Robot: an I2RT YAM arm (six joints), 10 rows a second.
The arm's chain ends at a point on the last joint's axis. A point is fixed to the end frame.
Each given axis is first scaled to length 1.
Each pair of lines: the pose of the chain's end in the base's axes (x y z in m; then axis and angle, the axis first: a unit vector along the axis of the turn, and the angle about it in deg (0 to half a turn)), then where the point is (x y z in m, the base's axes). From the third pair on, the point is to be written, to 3 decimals.
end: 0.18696 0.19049 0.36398 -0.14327 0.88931 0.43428 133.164
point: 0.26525 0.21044 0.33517
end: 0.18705 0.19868 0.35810 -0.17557 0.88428 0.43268 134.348
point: 0.26435 0.22239 0.32947
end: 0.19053 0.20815 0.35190 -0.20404 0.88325 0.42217 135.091
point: 0.267 0.234 0.323
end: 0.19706 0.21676 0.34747 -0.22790 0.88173 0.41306 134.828
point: 0.274 0.244 0.320
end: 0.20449 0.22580 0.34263 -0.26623 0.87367 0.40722 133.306
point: 0.281 0.256 0.319
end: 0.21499 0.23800 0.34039 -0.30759 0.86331 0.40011 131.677
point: 0.292 0.271 0.321
